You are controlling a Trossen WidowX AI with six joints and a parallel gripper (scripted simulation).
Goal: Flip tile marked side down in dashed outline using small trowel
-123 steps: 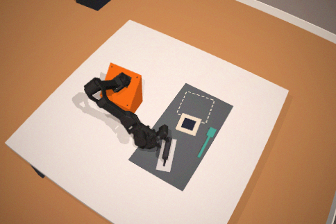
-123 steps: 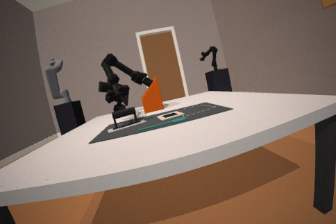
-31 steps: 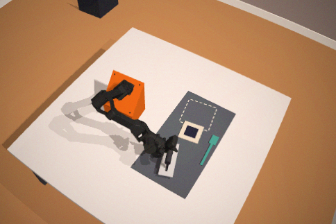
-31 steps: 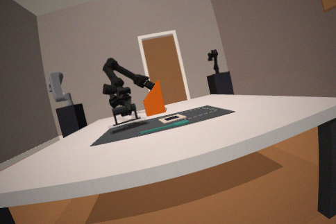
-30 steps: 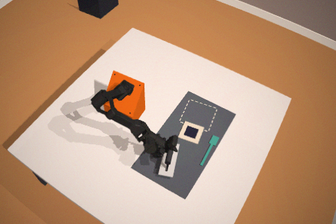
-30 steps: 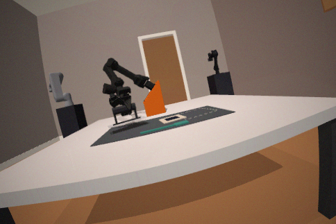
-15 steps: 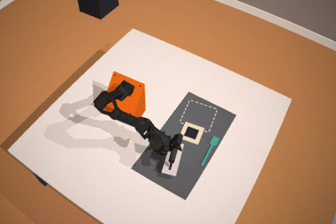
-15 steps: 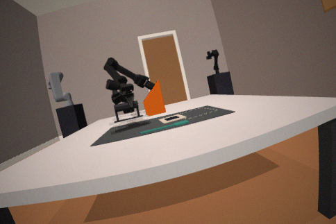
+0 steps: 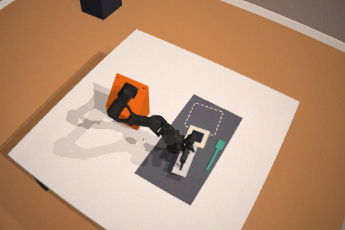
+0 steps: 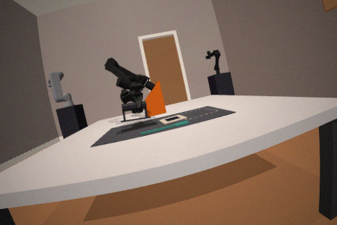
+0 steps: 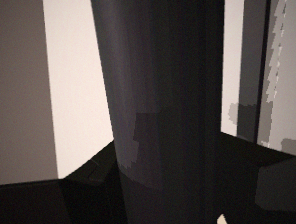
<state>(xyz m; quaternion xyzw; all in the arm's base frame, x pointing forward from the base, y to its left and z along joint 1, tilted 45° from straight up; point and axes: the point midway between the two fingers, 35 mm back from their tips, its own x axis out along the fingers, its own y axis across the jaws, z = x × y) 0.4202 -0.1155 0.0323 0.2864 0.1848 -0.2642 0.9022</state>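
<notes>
Now: the grey mat 110 mm below my gripper tip, 100 mm to the left of it and 40 mm behind it. Also, from my gripper tip: cream tile: 150 mm to the left, 90 mm below, 40 mm behind; then teal trowel: 120 mm to the left, 100 mm ahead, 90 mm below.
</notes>
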